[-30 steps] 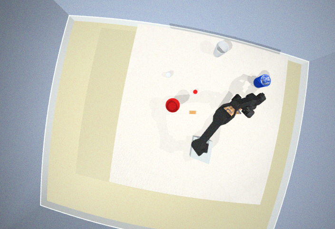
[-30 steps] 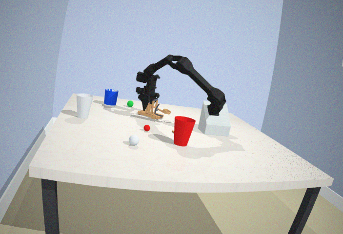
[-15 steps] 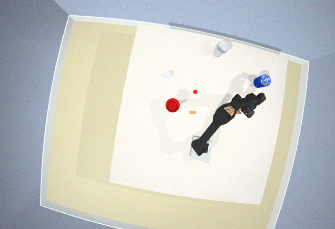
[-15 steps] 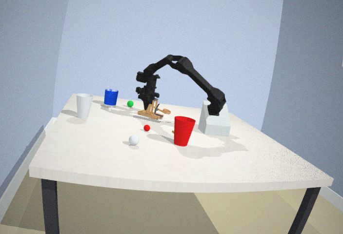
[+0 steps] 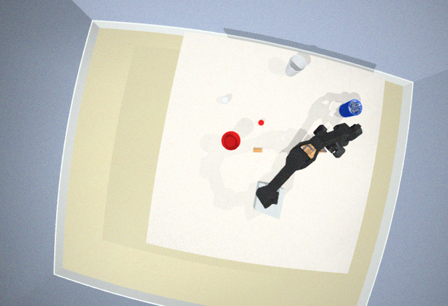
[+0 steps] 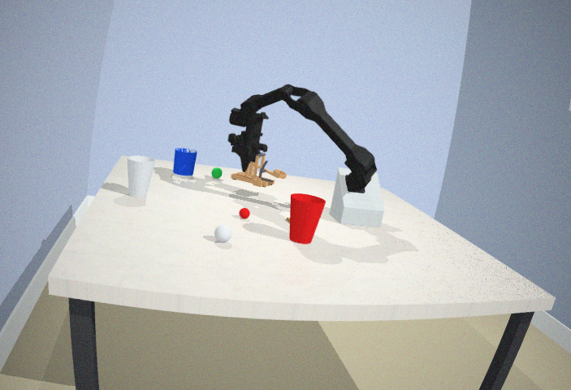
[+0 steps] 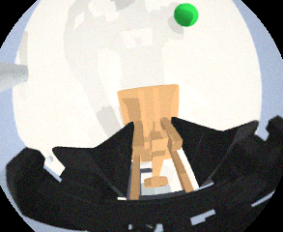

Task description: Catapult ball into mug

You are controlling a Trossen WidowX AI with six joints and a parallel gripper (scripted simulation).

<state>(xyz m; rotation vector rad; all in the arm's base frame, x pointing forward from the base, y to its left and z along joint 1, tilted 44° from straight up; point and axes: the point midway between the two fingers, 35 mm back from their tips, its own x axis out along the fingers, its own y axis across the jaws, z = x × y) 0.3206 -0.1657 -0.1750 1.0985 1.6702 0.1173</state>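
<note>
The red ball is 340 mm to the left of my gripper tip, 60 mm below it and 60 mm ahead of it. Also, from my gripper tip: catapult: 60 mm to the left, 50 mm behind, 20 mm above; then blue mug: 220 mm ahead, 170 mm to the right, 50 mm below; then green ball: 170 mm to the right, 80 mm ahead, 50 mm below.
</note>
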